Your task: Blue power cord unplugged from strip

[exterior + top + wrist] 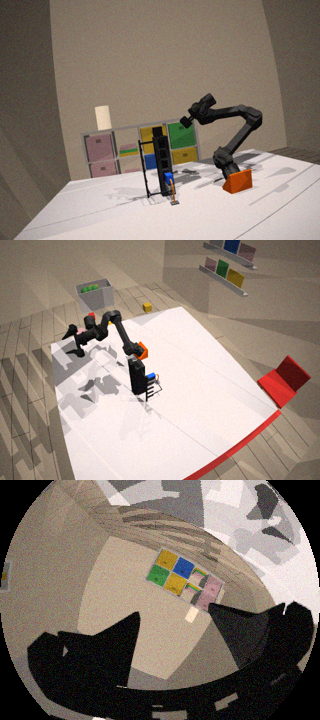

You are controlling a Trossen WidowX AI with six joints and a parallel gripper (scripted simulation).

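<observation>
Now: the blue plug 360 mm to the left of my gripper tip, 320 mm ahead of it and 200 mm below it.
</observation>
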